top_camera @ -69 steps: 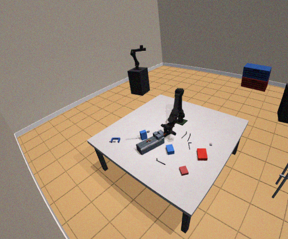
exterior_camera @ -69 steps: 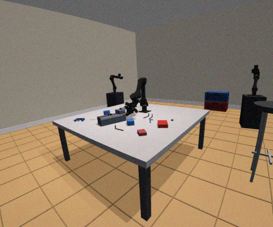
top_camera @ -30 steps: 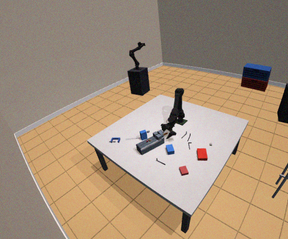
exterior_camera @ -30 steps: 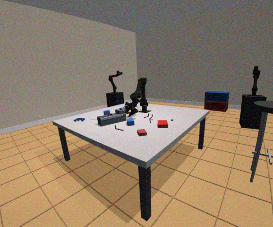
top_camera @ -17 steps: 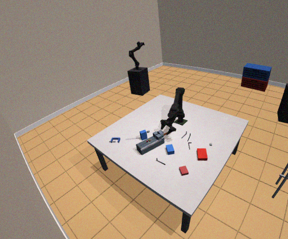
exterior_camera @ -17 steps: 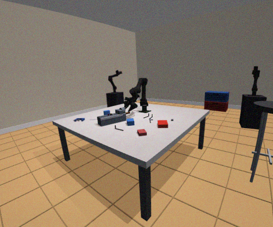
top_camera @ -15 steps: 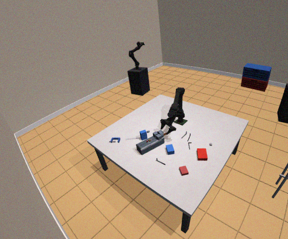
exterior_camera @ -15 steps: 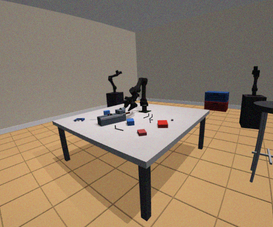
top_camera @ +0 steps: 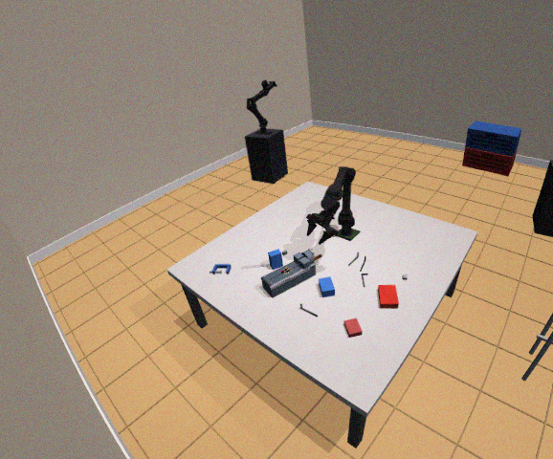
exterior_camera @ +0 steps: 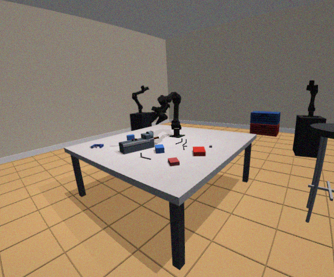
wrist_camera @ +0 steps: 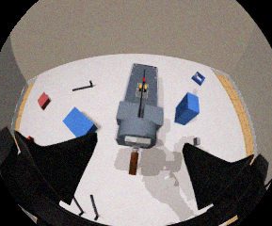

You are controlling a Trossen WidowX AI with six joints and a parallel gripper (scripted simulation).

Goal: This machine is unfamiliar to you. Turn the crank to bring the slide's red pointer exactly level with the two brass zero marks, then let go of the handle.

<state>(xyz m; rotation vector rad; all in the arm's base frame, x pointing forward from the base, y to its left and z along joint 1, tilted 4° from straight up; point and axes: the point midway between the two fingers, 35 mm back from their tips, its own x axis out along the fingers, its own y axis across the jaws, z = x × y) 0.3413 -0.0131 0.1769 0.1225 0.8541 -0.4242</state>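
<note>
The brown crank handle is 12 cm below my gripper tip, 2 cm behind it and 1 cm to the left of it. The rest, counted from my gripper tip: red pointer (17 cm ahead, 10 cm below, 8 cm to the right).
</note>
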